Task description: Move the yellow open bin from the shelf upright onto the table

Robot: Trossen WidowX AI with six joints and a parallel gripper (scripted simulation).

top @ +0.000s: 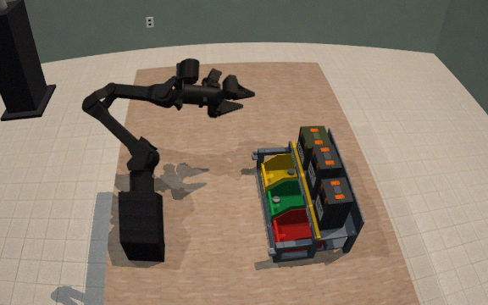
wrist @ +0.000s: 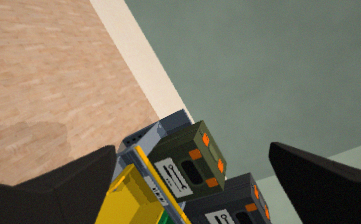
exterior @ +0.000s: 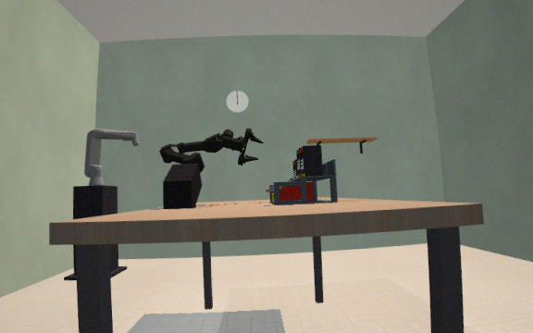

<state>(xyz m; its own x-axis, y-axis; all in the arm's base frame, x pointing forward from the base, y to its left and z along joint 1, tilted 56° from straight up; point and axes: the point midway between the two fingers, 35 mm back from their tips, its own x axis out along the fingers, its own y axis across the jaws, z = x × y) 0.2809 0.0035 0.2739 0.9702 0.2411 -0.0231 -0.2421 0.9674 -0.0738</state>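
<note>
Right now the yellow bin is 150 mm ahead of my hand, 90 mm to the right of it and 230 mm below it. Also, from my hand: red bin (150 mm ahead, 320 mm to the right, 230 mm below); yellow rail (180 mm ahead, 210 mm to the right, 160 mm below); green bin (150 mm ahead, 210 mm to the right, 230 mm below).
</note>
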